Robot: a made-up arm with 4 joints.
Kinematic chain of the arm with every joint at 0, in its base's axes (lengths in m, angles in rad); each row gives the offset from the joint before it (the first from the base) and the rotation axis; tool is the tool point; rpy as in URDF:
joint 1: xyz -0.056 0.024 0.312 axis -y
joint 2: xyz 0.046 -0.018 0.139 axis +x
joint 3: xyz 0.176 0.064 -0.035 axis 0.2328 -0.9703 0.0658
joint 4: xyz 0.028 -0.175 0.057 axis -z
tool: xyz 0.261 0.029 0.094 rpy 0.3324 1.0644 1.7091
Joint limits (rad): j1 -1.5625..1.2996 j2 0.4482..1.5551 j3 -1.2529..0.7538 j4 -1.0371..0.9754
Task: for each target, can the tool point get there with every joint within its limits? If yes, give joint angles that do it. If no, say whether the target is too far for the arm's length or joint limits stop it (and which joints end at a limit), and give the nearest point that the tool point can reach.
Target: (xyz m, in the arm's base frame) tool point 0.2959 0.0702 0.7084
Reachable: yes | joints 0.8173 1.0294 -0.8570 -0.0739
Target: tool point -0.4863 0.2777 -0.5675
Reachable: no: too far | nearest point -0.1946 0.1138 -0.1681 | short by 0.521 m
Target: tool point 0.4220 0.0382 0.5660
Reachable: yes | joints 0.5325 1.2479 -0.7624 0.2133
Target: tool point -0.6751 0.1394 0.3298
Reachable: no: joint limits stop it (at a limit: joint 1, joint 2, joint 3, joint 4) | nearest point -0.3252 0.0189 0.6116 | short by 0.465 m
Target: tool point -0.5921 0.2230 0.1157
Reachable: no: joint limits stop it (at a limit: joint 1, joint 2, joint 3, joint 4) | nearest point -0.2263 0.0699 -0.1564 | short by 0.481 m
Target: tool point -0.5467 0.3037 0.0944
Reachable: no: joint limits stop it (at a limit: joint 1, joint 2, joint 3) | nearest point -0.2241 0.0743 -0.1574 | short by 0.469 m
